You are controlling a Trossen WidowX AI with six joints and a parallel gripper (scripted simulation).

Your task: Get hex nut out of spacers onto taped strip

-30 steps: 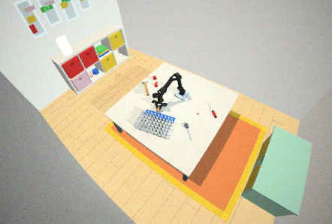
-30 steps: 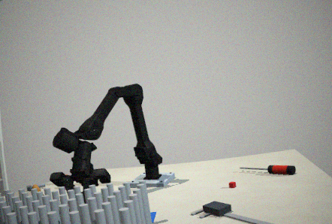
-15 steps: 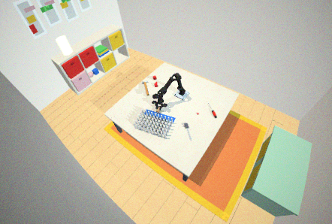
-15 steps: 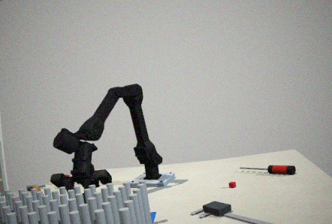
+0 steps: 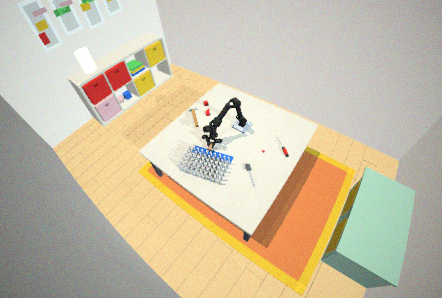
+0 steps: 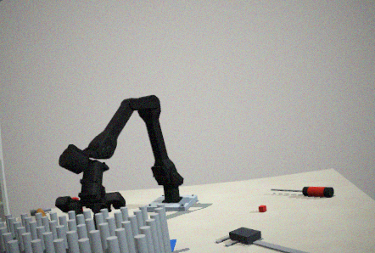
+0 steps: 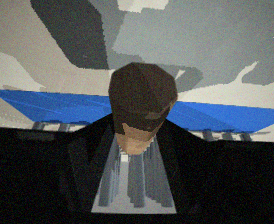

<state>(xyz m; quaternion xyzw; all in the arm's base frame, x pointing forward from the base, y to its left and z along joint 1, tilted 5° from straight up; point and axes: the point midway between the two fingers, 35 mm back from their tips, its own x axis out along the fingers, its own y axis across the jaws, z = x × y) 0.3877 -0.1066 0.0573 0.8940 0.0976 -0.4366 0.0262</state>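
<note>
Now: gripper tip 4 cm to the right of the blue taped strip, 4 cm short of it and 3 cm above it. The rest, counted from my gripper tip: wooden-handled hook tool 10 cm ahead, 2 cm to the left; hex nut 21 cm ahead, 4 cm to the left, 3 cm below.
</note>
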